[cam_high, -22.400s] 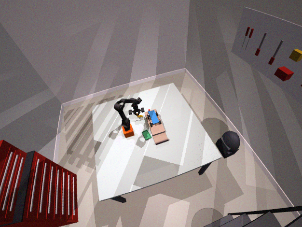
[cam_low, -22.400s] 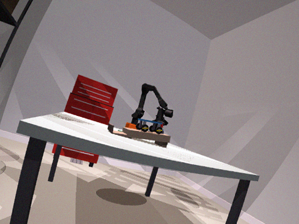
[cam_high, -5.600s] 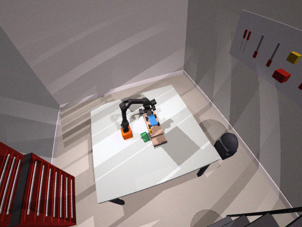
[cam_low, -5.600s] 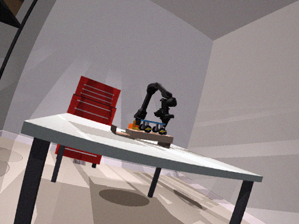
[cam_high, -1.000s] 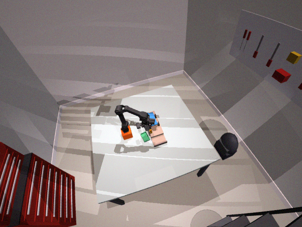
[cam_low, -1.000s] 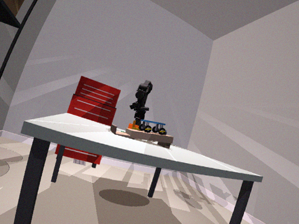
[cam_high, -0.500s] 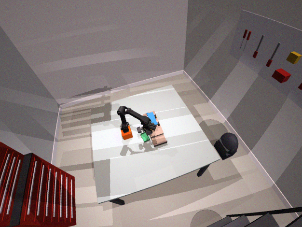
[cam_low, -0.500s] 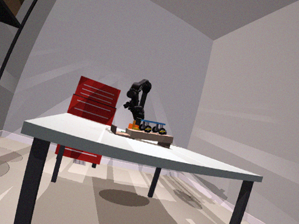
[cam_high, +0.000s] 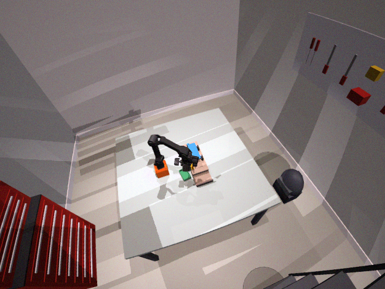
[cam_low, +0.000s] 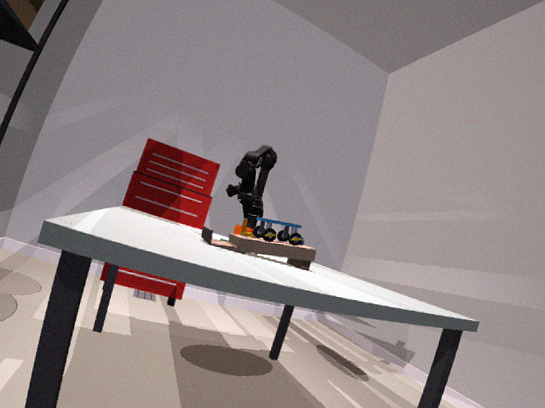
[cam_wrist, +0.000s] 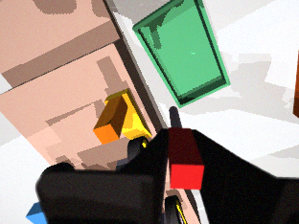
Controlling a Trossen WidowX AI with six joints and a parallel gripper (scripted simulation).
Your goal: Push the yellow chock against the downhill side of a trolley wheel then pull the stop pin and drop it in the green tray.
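Now: the red-headed stop pin right at my gripper tip. Also, from my gripper tip: blue-topped trolley 110 mm to the left, 110 mm ahead, 20 mm below; tan ramp 110 mm ahead, 100 mm to the left, 80 mm below; green tray 140 mm below, 30 mm behind.
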